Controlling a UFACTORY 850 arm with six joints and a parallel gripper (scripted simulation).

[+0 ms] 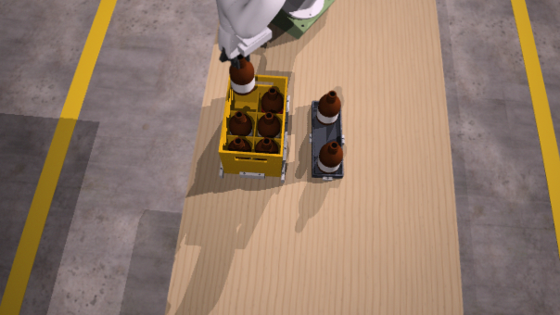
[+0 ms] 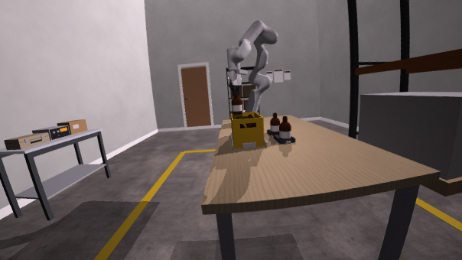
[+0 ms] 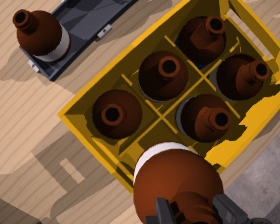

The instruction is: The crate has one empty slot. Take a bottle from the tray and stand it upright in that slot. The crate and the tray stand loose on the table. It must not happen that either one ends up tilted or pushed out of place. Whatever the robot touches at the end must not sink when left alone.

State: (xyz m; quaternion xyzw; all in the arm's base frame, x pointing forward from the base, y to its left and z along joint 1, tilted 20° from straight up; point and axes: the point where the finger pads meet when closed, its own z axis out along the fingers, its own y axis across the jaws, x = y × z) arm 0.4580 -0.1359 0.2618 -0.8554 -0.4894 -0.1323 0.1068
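My hand is 8 cm short of the yellow crate, 6 cm to the right of it and 24 cm above it. The rest, counted from my hand: dark tray: 1 cm ahead, 29 cm to the left, 31 cm below.
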